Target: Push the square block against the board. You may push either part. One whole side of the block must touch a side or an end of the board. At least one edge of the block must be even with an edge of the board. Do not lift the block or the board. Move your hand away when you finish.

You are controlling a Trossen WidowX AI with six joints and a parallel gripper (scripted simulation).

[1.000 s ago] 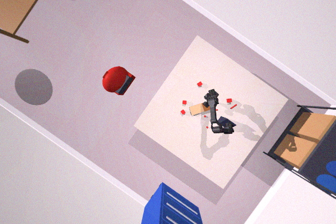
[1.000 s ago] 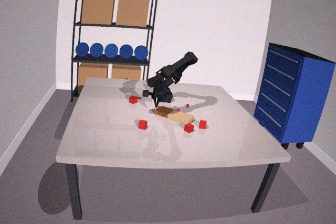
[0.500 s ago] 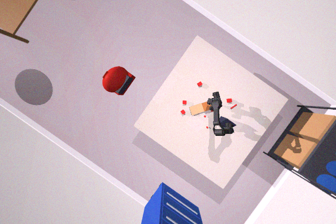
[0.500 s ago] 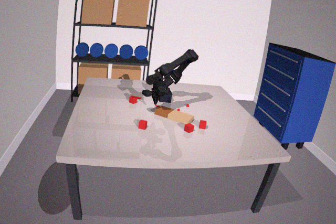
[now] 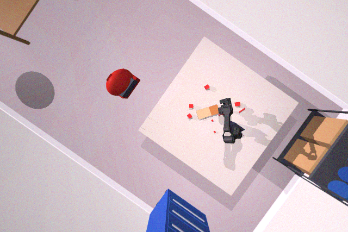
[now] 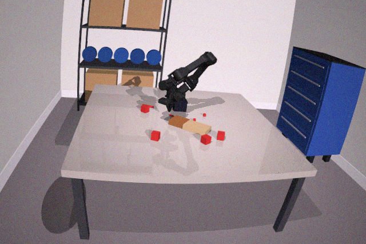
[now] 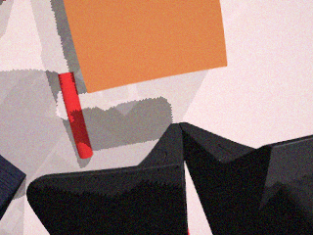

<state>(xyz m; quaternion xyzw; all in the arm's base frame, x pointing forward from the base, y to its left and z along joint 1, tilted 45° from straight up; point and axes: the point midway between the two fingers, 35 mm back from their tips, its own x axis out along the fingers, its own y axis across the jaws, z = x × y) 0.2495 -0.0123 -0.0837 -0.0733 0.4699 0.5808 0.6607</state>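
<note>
The orange square block is 7 cm to the left of my gripper tip, 5 cm below it and 3 cm ahead of it. Also, from my gripper tip: pale tan board: 17 cm to the left, 9 cm ahead, 5 cm below.
</note>
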